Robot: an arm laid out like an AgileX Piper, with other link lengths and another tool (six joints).
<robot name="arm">
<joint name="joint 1" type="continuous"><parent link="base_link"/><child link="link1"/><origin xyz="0 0 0.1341" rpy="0 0 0"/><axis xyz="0 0 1"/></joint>
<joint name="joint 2" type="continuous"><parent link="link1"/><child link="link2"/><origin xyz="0 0 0" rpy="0 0 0"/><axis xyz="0 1 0"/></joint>
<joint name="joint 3" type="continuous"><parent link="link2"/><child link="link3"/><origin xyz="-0.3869 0 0.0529" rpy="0 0 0"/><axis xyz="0 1 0"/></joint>
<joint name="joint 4" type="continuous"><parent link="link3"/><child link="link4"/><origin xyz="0.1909 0 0.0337" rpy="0 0 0"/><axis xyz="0.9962 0 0.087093"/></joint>
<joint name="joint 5" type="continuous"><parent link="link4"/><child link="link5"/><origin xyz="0 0 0" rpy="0 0 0"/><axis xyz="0 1 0"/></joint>
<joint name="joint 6" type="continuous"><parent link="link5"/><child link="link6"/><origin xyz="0.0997 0 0.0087" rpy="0 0 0"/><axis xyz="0.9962 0 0.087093"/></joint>
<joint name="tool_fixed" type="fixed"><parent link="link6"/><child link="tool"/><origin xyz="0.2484 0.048 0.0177" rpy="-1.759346 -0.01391 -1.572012"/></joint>
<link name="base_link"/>
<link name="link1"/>
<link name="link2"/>
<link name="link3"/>
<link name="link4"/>
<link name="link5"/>
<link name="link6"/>
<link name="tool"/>
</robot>
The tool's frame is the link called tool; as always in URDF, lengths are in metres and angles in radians. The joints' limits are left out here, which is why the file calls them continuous.
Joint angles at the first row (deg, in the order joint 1, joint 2, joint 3, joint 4, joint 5, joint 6):
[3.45, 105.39, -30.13, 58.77, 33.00, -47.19]
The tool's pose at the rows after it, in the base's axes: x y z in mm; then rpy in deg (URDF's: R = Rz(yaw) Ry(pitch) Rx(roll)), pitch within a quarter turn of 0, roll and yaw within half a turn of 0:
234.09 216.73 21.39 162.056 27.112 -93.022
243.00 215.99 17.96 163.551 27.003 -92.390
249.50 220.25 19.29 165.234 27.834 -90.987
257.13 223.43 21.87 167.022 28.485 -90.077
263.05 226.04 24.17 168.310 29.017 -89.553
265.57 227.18 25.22 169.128 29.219 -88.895
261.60 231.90 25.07 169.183 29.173 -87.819
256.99 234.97 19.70 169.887 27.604 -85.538
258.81 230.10 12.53 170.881 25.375 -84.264
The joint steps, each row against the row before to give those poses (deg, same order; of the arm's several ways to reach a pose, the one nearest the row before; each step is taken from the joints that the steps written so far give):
[0.00, 1.73, 0.00, 1.43, -1.24, -1.88]
[0.00, 0.66, -0.02, 2.62, -1.16, -3.09]
[0.04, 0.37, 0.00, 3.20, -0.08, -4.13]
[0.01, 0.00, 0.00, 2.99, -0.13, -3.36]
[-0.01, 0.00, 0.00, 2.33, 0.00, -2.43]
[0.01, 0.00, 0.00, 1.10, 0.00, -1.50]
[1.07, 0.00, 0.00, 0.06, -0.06, -0.06]
[2.38, 0.00, 0.00, 0.00, -1.74, -0.06]
[1.35, 0.00, 0.00, -0.06, -2.45, -0.12]

